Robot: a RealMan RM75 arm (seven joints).
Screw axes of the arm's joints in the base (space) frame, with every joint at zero. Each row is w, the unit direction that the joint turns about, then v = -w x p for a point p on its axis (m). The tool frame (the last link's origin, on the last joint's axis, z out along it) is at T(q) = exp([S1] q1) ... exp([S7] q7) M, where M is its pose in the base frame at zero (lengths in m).
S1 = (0, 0, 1, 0, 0, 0)
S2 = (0, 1, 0, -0.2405, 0, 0)
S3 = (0, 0, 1, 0, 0, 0)
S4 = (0, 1, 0, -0.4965, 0, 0)
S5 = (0, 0, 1, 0, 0, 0)
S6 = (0, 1, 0, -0.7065, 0, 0)
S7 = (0, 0, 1, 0, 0, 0)
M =
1 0 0 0
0 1 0 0
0 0 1 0.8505
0 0 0 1
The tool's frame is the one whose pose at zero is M.
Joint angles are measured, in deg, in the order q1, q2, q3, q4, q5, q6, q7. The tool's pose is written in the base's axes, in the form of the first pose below.
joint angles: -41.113, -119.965, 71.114, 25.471, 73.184, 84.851, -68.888
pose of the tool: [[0.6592, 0.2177, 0.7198, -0.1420], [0.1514, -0.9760, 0.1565, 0.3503], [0.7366, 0.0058, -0.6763, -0.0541], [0, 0, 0, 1]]
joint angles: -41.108, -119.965, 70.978, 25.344, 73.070, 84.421, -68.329
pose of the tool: [[0.6605, 0.2199, 0.7179, -0.1428], [0.1440, -0.9755, 0.1663, 0.3515], [0.7368, -0.0065, -0.6760, -0.0541], [0, 0, 0, 1]]
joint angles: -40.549, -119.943, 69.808, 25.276, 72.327, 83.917, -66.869
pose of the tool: [[0.6487, 0.2341, 0.7241, -0.1463], [0.1229, -0.9712, 0.2039, 0.3545], [0.7510, -0.0432, -0.6588, -0.0501], [0, 0, 0, 1]]
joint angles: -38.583, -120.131, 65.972, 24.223, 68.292, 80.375, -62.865
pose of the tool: [[0.6002, 0.3413, 0.7234, -0.1631], [0.0821, -0.9259, 0.3687, 0.3670], [0.7956, -0.1619, -0.5837, -0.0379], [0, 0, 0, 1]]
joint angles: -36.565, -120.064, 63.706, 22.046, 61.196, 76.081, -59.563
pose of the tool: [[0.5394, 0.4902, 0.6847, -0.1866], [0.0661, -0.8352, 0.5459, 0.3781], [0.8395, -0.2492, -0.4829, -0.0246], [0, 0, 0, 1]]
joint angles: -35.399, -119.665, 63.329, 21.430, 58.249, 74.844, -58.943
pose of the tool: [[0.5158, 0.5466, 0.6596, -0.1990], [0.0647, -0.7926, 0.6062, 0.3803], [0.8542, -0.2701, -0.4442, -0.0170], [0, 0, 0, 1]]
